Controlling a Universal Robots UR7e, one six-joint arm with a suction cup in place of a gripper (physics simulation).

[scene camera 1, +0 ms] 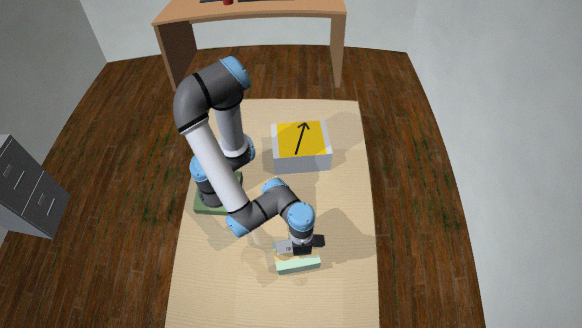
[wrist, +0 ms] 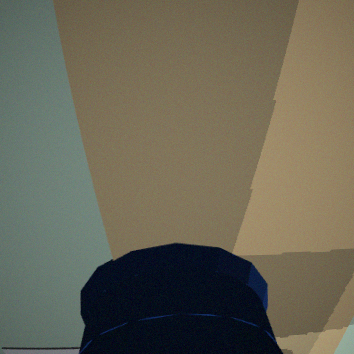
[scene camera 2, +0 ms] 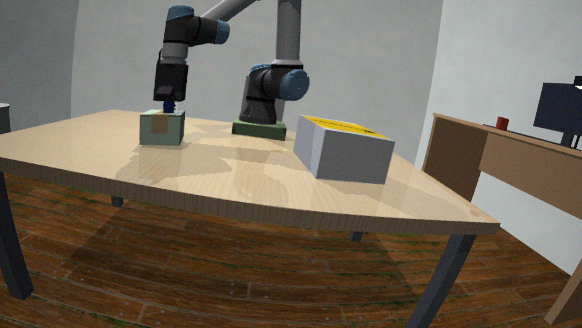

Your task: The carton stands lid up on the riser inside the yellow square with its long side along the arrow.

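A pale green carton [scene camera 1: 298, 265] [scene camera 2: 176, 131] [wrist: 40, 150] with tan tape and a white label on its lid stands lid up on the table. Its long side runs left to right in scene camera 1, across the arrow's direction. My gripper's dark blue suction cup [scene camera 2: 169, 107] [wrist: 175, 290] points down and meets the lid at the tape; the arm's tool hides this contact in scene camera 1. The grey-white riser [scene camera 1: 302, 164] [scene camera 2: 352, 157] stands apart from the carton. Its top bears the yellow square [scene camera 1: 287, 137] [scene camera 2: 345, 125] with a black arrow [scene camera 1: 300, 140] leaning up and right in scene camera 1.
The arm's green base block [scene camera 1: 220, 209] [scene camera 2: 259, 131] is on the table [scene camera 1: 210, 295] [scene camera 2: 250, 172], left of the riser in scene camera 1. A brown desk [scene camera 1: 260, 11] [scene camera 2: 452, 160] stands beyond the table's far end. A grey cabinet [scene camera 1: 30, 190] stands at the left.
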